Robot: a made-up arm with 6 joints.
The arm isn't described. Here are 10 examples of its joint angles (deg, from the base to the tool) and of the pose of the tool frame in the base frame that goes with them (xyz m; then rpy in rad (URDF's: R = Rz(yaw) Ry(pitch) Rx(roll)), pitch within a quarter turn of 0, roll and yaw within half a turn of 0).
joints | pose
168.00 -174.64 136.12 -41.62 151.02 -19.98 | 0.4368 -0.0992 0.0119 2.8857 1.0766 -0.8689
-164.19 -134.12 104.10 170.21 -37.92 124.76 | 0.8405 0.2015 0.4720 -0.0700 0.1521 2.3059
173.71 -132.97 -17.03 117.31 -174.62 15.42 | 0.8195 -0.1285 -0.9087 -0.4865 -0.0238 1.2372
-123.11 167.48 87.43 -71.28 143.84 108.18 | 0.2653 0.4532 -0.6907 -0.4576 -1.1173 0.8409
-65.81 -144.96 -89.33 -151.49 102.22 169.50 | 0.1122 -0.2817 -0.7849 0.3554 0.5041 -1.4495
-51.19 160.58 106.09 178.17 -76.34 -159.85 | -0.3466 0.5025 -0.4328 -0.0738 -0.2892 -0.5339
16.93 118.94 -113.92 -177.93 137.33 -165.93 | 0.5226 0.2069 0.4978 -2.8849 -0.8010 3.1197
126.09 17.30 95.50 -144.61 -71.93 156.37 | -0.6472 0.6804 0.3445 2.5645 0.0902 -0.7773
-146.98 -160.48 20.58 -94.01 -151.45 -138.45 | 0.6189 0.2682 -1.0292 -0.7880 0.1832 3.0495
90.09 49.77 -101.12 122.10 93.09 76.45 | -0.1613 -0.1458 0.9926 2.3773 0.9012 -0.5541
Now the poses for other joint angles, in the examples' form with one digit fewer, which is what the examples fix.
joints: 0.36 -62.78 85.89 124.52 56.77 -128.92
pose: -0.317 0.139 1.252 -0.797 -0.156 0.166
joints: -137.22 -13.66 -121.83 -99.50 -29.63 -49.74
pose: 0.668 0.463 0.133 2.964 0.962 3.042
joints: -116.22 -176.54 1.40 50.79 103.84 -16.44
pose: 0.216 0.102 -1.304 0.620 -1.206 2.698
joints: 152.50 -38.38 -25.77 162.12 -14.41 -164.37
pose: 1.078 -0.605 1.080 0.113 -0.877 2.615
